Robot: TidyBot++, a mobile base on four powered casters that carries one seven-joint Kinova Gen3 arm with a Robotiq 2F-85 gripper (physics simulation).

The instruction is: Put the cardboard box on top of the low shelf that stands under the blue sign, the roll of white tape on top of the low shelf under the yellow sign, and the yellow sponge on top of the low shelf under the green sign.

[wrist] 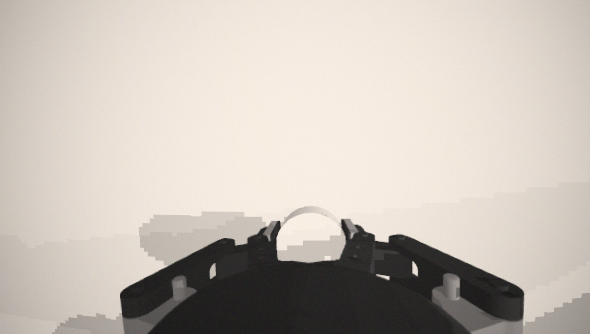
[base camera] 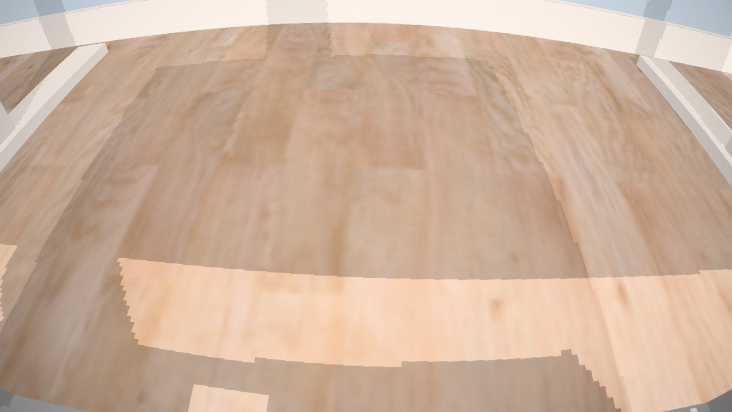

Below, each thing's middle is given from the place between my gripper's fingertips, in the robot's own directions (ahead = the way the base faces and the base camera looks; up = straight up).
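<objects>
Looking at the roll of white tape [wrist: 309, 234], I find that my gripper is 10 mm lower than it.
</objects>
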